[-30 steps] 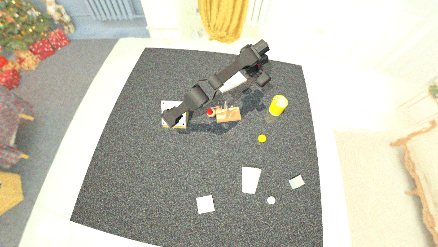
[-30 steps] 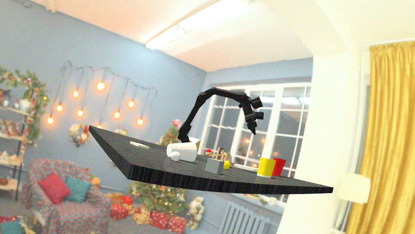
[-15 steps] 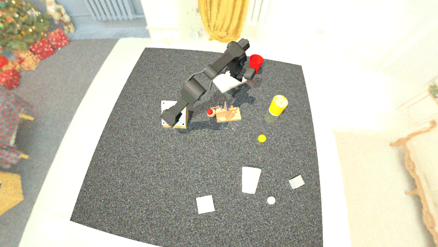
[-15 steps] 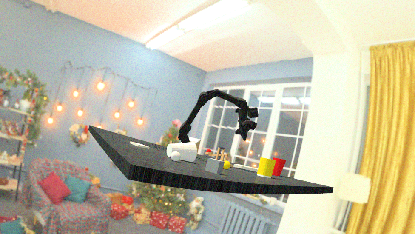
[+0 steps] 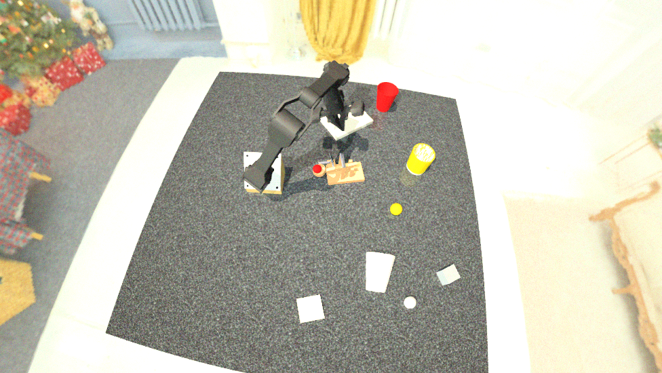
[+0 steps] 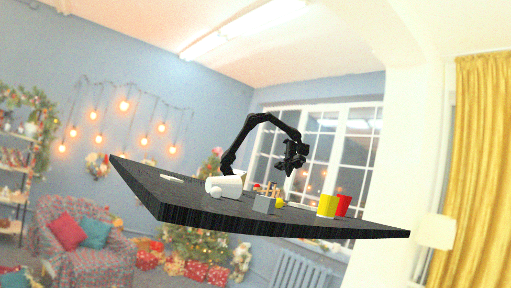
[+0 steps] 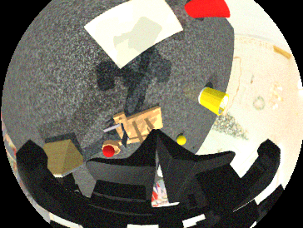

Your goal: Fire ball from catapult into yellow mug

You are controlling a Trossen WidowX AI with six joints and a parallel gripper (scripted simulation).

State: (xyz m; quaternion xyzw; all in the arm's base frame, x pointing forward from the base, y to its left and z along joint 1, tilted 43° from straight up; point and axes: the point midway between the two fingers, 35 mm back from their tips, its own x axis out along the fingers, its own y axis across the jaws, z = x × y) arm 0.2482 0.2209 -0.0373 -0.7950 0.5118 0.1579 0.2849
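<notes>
Right now the red ball is 8 cm behind my gripper tip, 12 cm to the right of it and 9 cm below it. The rest, counted from my gripper tip: flat white slab: 1 cm ahead, 18 cm to the left, 14 cm below; wooden catapult: 1 cm behind, 9 cm to the right, 10 cm below; yellow mug: 32 cm ahead, 1 cm to the right, 12 cm below.
</notes>
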